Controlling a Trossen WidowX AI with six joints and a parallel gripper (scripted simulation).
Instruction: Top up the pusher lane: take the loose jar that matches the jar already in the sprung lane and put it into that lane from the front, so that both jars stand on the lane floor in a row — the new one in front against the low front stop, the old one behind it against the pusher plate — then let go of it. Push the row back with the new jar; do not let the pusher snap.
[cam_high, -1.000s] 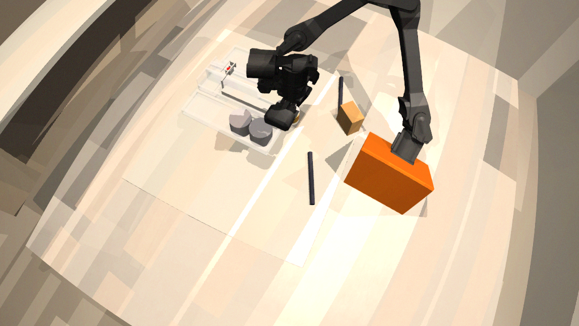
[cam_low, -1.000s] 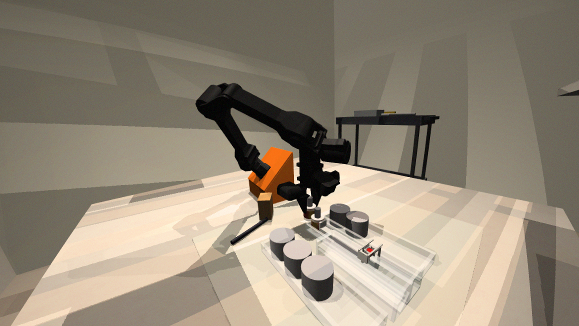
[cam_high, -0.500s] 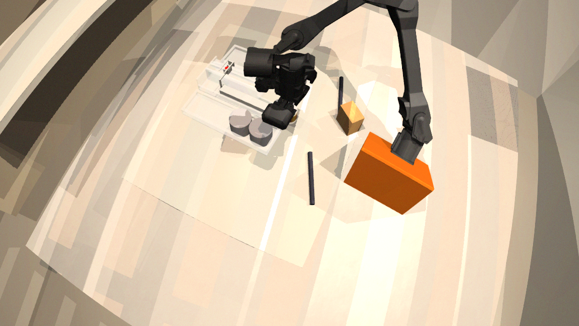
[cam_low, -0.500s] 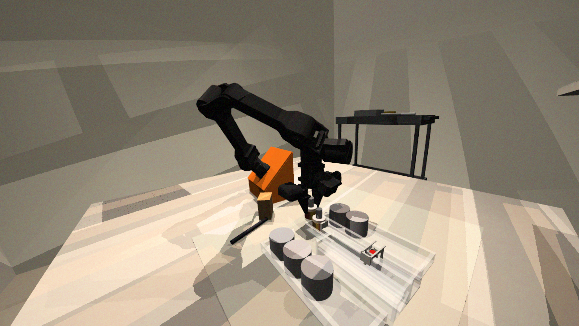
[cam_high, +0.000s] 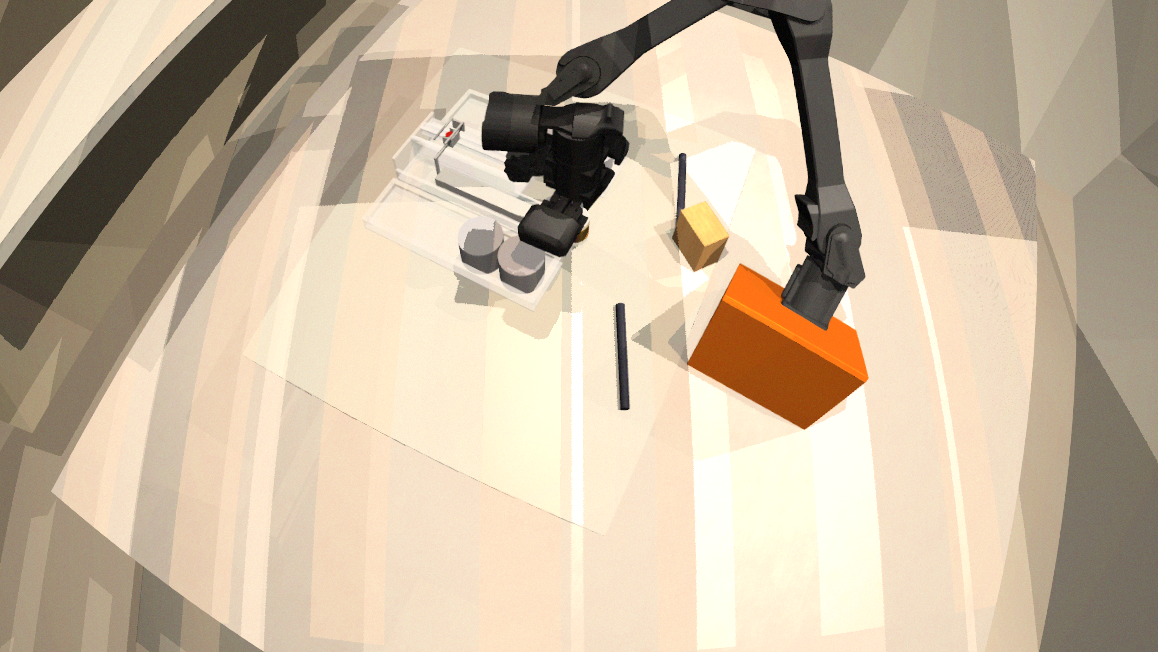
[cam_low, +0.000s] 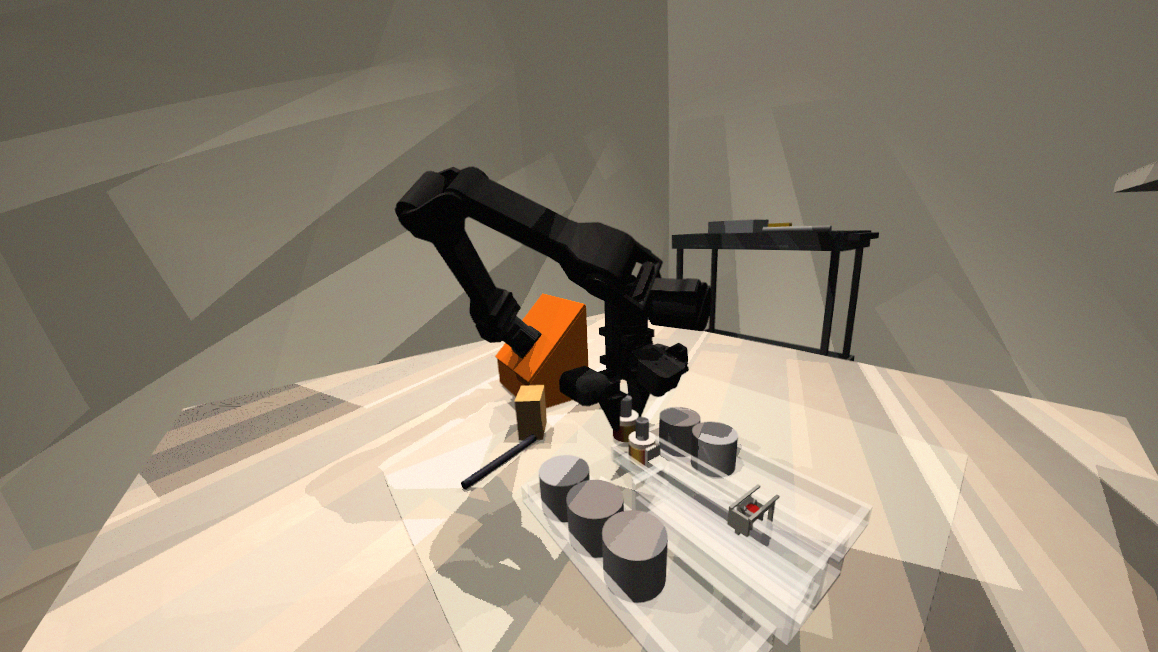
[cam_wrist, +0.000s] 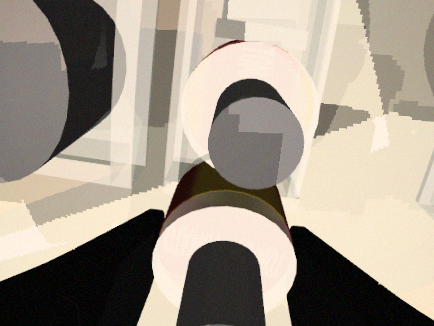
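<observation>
My gripper tip is 170 mm short of the clear sprung lane, 10 mm to the left of it and 30 mm above it. From my gripper tip the other things lie so: tan block 140 mm behind, 90 mm to the right, 10 mm below; then red mark 220 mm ahead, 20 mm to the right, 20 mm above.
</observation>
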